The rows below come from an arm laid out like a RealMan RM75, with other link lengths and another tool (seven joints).
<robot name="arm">
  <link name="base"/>
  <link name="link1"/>
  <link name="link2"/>
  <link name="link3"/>
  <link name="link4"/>
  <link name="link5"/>
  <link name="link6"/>
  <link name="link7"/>
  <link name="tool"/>
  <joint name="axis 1" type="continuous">
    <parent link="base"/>
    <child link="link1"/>
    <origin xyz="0 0 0.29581" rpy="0 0 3.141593"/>
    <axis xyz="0 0 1"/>
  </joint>
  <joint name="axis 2" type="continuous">
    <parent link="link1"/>
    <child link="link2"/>
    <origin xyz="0 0 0" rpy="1.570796 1.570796 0"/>
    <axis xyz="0 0 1"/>
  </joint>
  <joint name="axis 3" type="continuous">
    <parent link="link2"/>
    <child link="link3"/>
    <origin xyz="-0.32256 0 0" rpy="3.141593 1.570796 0"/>
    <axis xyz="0 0 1"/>
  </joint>
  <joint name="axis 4" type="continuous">
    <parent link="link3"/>
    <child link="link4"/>
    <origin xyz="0 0 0" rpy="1.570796 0 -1.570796"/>
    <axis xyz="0 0 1"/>
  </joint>
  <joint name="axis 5" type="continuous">
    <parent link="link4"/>
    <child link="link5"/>
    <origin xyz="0 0.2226 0" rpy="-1.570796 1.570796 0"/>
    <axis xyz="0 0 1"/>
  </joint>
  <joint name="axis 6" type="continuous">
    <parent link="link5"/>
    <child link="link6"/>
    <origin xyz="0 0 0" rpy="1.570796 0 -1.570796"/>
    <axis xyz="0 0 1"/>
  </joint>
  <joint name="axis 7" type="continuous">
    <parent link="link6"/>
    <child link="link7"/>
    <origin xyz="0 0.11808 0" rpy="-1.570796 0 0"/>
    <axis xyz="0 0 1"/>
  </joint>
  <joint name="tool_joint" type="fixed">
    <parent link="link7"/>
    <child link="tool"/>
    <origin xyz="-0.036 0.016 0.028" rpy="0.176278 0 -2.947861"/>
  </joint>
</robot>
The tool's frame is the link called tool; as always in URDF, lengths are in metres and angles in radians. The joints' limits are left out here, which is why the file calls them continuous.
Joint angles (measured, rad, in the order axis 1, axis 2, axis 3, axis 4, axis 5, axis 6, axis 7), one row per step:
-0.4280, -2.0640, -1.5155, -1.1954, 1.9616, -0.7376, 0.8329
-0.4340, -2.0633, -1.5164, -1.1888, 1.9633, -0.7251, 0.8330
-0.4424, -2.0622, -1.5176, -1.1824, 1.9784, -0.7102, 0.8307
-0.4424, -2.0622, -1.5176, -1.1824, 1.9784, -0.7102, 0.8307
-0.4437, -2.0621, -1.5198, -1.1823, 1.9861, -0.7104, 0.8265
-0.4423, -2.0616, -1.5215, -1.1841, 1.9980, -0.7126, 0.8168
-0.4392, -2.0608, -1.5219, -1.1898, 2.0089, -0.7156, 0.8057
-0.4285, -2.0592, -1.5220, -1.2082, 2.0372, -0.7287, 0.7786
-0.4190, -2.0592, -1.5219, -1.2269, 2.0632, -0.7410, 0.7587
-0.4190, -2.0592, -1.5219, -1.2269, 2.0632, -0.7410, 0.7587
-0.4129, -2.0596, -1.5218, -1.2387, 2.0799, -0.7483, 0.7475
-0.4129, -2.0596, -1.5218, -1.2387, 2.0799, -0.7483, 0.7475
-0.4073, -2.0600, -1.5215, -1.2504, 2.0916, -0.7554, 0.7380
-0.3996, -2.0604, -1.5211, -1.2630, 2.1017, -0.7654, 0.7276
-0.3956, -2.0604, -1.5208, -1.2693, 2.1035, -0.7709, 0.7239
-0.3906, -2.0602, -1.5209, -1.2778, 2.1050, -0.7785, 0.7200
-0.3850, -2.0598, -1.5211, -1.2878, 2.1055, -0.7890, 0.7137
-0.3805, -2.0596, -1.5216, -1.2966, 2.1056, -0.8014, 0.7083
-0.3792, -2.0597, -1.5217, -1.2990, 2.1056, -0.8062, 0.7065
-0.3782, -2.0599, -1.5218, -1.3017, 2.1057, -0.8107, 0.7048
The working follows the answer.
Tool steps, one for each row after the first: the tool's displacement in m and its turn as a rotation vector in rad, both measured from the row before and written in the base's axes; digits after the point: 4 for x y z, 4 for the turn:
0.0002, 0.0026, 0.0009, 0.0109, 0.0023, 0.0005
0.0002, 0.0035, 0.0013, 0.0151, 0.0138, -0.0030
0.0000, 0.0000, 0.0000, 0.0000, 0.0000, 0.0000
-0.0004, 0.0007, 0.0005, 0.0021, 0.0043, 0.0015
-0.0015, 0.0000, 0.0006, 0.0006, 0.0054, 0.0057
-0.0010, -0.0005, 0.0008, 0.0004, 0.0035, 0.0048
-0.0023, -0.0024, 0.0017, -0.0033, 0.0100, 0.0104
-0.0009, -0.0025, 0.0012, -0.0025, 0.0108, 0.0041
0.0000, 0.0000, 0.0000, 0.0000, 0.0000, 0.0000
-0.0005, -0.0016, 0.0007, -0.0009, 0.0076, 0.0018
0.0000, 0.0000, 0.0000, 0.0000, 0.0000, 0.0000
0.0001, -0.0016, 0.0007, -0.0014, 0.0039, 0.0010
-0.0005, -0.0023, 0.0005, -0.0041, 0.0022, 0.0036
-0.0001, -0.0013, 0.0002, -0.0029, -0.0008, 0.0014
0.0000, -0.0016, 0.0005, -0.0037, -0.0013, 0.0010
0.0001, -0.0019, 0.0006, -0.0060, -0.0033, 0.0027
0.0002, -0.0019, 0.0002, -0.0082, -0.0028, 0.0023
0.0000, -0.0007, -0.0002, -0.0037, -0.0009, 0.0011
0.0003, -0.0006, -0.0001, -0.0033, -0.0009, 0.0004

Tool pose at each row, in the base's axes (x y z in m, rotation vector in rad; rounded; the steps above come from the unrounded poses):
-0.2001, 0.4442, -0.0034, -2.3237, -0.5830, -0.2625
-0.1999, 0.4468, -0.0025, -2.3130, -0.5795, -0.2621
-0.1996, 0.4503, -0.0012, -2.2995, -0.5654, -0.2509
-0.1996, 0.4503, -0.0012, -2.2995, -0.5654, -0.2509
-0.2000, 0.4510, -0.0007, -2.2971, -0.5644, -0.2456
-0.2015, 0.4510, -0.0001, -2.2945, -0.5680, -0.2367
-0.2025, 0.4506, 0.0007, -2.2925, -0.5715, -0.2304
-0.2048, 0.4481, 0.0023, -2.2921, -0.5790, -0.2129
-0.2057, 0.4457, 0.0035, -2.2929, -0.5787, -0.1978
-0.2057, 0.4457, 0.0035, -2.2929, -0.5787, -0.1978
-0.2062, 0.4441, 0.0042, -2.2930, -0.5770, -0.1880
-0.2062, 0.4441, 0.0042, -2.2930, -0.5770, -0.1880
-0.2061, 0.4425, 0.0049, -2.2939, -0.5765, -0.1826
-0.2066, 0.4402, 0.0054, -2.2966, -0.5803, -0.1773
-0.2067, 0.4390, 0.0056, -2.2990, -0.5830, -0.1769
-0.2066, 0.4374, 0.0061, -2.3023, -0.5856, -0.1770
-0.2065, 0.4355, 0.0067, -2.3074, -0.5916, -0.1780
-0.2063, 0.4336, 0.0069, -2.3146, -0.5974, -0.1781
-0.2062, 0.4329, 0.0067, -2.3179, -0.5999, -0.1776
-0.2060, 0.4323, 0.0065, -2.3210, -0.6015, -0.1776

